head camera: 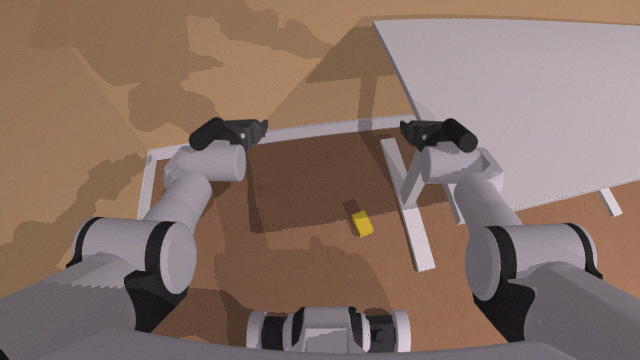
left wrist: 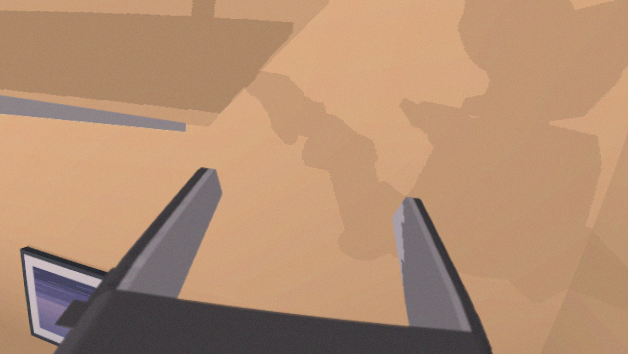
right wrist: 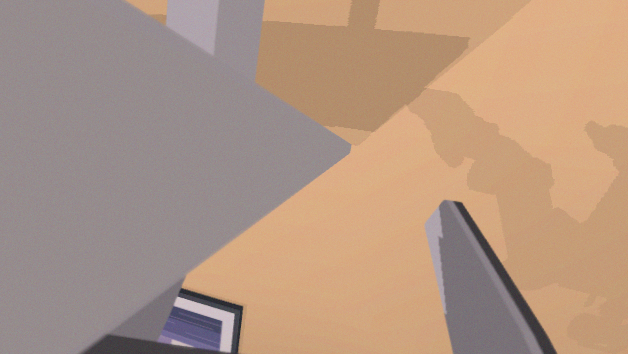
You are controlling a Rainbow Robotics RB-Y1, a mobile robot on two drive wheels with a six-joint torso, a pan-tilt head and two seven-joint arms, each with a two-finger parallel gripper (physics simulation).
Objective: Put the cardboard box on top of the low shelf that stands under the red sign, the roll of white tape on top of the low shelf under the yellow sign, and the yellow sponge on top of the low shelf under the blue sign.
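Places are measured from the robot's base along level axes (x ahead, y left, z up), in metres.
Pixels of known places: left gripper, between the fingertips: (head camera: 246,124) (left wrist: 310,194); right gripper, between the fingertips: (head camera: 422,125) (right wrist: 326,197).
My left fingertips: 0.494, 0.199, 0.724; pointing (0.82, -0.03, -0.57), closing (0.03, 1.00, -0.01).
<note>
Behind a point stands the place of what it marks, as x, y, z.
The yellow sponge (head camera: 362,223) {0.487, -0.153, 0.045} lies on the brown floor, left of the white table's foot in the head camera. My left gripper (head camera: 266,125) (left wrist: 310,194) {0.494, 0.199, 0.724} is open and empty, raised beyond the sponge and to its left in the head camera. My right gripper (head camera: 403,127) is open and empty, up beside the left edge of the white table top (head camera: 530,100) {0.594, -0.635, 0.720}. In the right wrist view one finger shows; the table top (right wrist: 150,150) hides the other. The cardboard box, the tape roll, the low shelves and the signs do not show.
The table's foot (head camera: 420,245) stands on the floor. A white baseboard (head camera: 320,128) {1.003, 0.028, 0.063} runs along the tan wall (head camera: 280,65) {0.996, 0.178, 0.497}. A framed picture (left wrist: 55,305) {1.102, -0.808, 1.543} (right wrist: 200,320) {1.073, -0.590, 1.410} hangs on the wall. Part of the table top (left wrist: 90,114) {0.747, -0.213, 0.706} also shows in the left wrist view.
</note>
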